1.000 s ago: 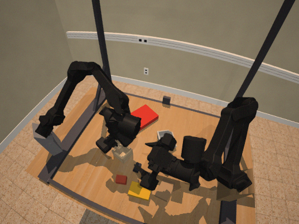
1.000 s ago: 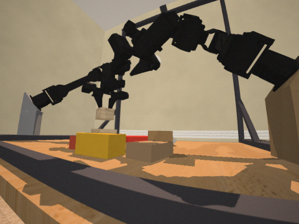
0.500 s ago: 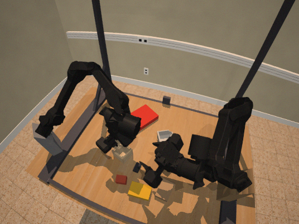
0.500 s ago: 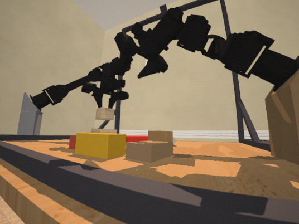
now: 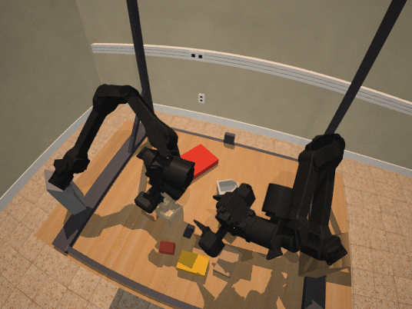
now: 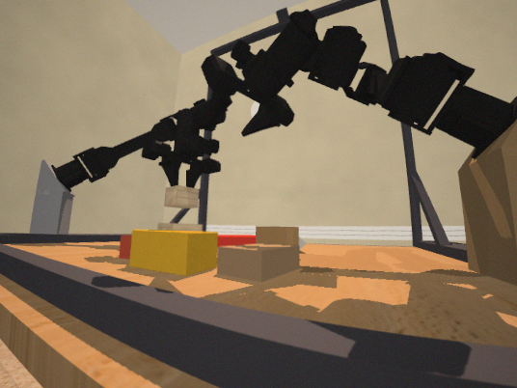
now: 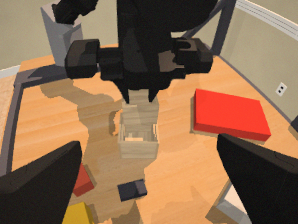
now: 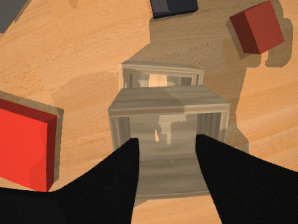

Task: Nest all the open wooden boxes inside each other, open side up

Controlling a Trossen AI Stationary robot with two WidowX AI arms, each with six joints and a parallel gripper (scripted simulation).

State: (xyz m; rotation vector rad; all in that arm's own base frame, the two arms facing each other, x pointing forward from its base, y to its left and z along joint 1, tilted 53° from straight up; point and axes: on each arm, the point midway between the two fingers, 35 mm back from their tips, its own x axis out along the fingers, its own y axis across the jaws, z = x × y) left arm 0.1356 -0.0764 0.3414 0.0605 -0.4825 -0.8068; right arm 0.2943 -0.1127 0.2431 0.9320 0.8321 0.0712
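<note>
Now: right hand 50 mm above the small wooden box. Round my right hand: small red block 140 mm below, 140 mm ahead, 40 mm to the left; small dark block 150 mm below, 90 mm to the left, 50 mm ahead; grey-white open box 210 mm to the left, 140 mm below, 130 mm behind.
</note>
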